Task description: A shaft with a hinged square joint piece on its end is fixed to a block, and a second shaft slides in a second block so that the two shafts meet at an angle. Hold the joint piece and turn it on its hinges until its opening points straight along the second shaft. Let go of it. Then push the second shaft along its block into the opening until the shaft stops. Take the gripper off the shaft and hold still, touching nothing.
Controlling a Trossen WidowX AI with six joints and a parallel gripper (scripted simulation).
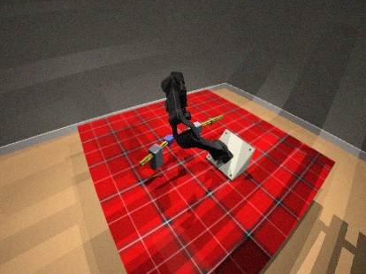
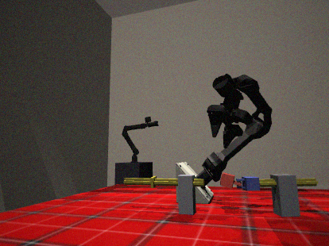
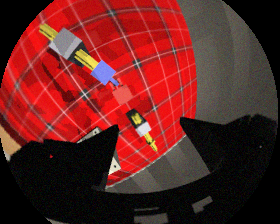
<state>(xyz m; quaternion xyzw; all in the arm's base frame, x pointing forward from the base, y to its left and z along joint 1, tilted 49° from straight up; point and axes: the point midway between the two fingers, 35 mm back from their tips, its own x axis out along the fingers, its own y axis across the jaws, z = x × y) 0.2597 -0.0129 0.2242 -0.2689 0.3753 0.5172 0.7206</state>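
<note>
Now: gripper tip 130 mm above the red square joint piece and 20 mm to the right of it.
</note>
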